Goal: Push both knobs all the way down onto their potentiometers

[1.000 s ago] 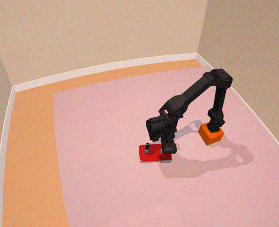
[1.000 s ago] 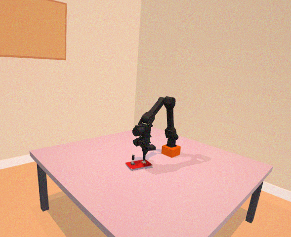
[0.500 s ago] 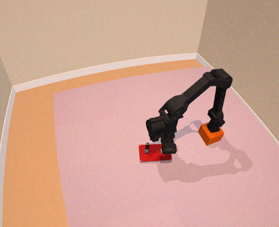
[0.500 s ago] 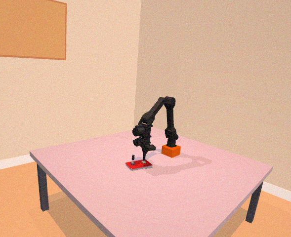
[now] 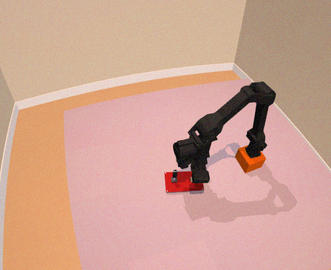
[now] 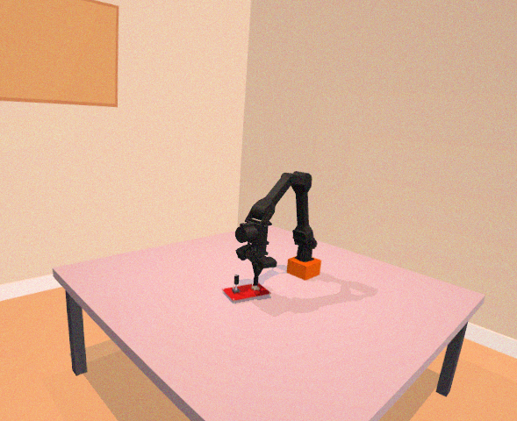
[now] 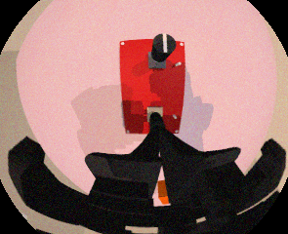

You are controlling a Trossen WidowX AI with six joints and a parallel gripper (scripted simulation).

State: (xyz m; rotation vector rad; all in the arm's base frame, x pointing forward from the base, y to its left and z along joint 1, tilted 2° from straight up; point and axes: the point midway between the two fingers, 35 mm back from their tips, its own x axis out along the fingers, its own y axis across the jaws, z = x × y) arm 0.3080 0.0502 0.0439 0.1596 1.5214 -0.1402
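Now: the black knob 80 mm ahead of my gripper tip and 20 mm to the right of it.
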